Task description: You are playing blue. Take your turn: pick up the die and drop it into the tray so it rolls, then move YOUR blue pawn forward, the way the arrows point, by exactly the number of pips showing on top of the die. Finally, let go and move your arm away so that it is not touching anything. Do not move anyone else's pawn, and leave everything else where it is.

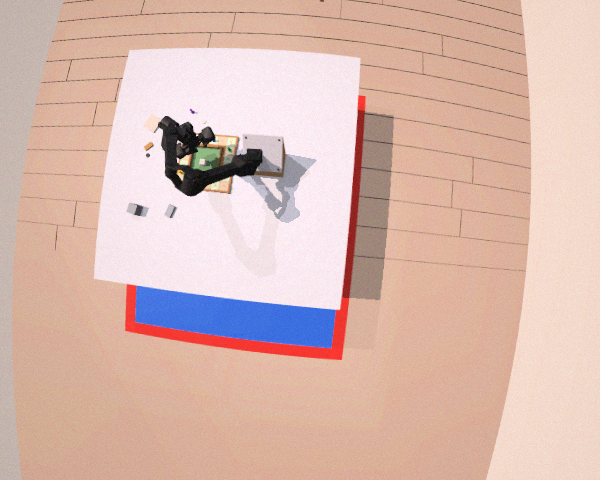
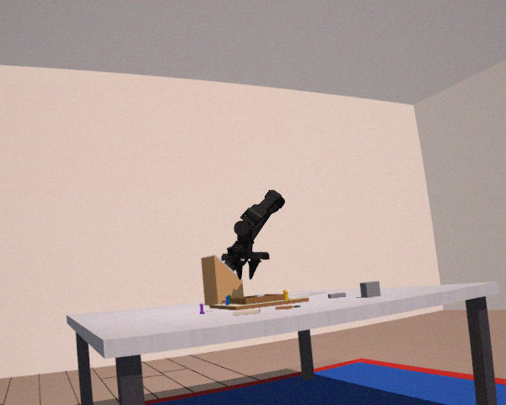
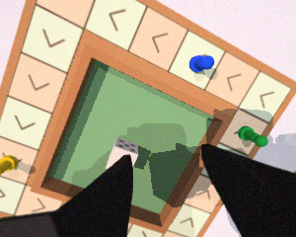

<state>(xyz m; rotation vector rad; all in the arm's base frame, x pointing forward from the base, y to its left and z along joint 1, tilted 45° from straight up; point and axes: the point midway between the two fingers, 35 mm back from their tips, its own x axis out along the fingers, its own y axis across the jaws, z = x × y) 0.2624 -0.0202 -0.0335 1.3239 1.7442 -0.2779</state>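
The blue pawn lies 7 cm to the right of my gripper tip, 7 cm below it and 2 cm behind it. From my gripper tip the other things lie so: green pawn (11 cm behind, 7 cm below, 3 cm to the right); then white die (7 cm below, 5 cm to the left, 2 cm ahead); then green tray (9 cm below, 4 cm to the left, 1 cm ahead).
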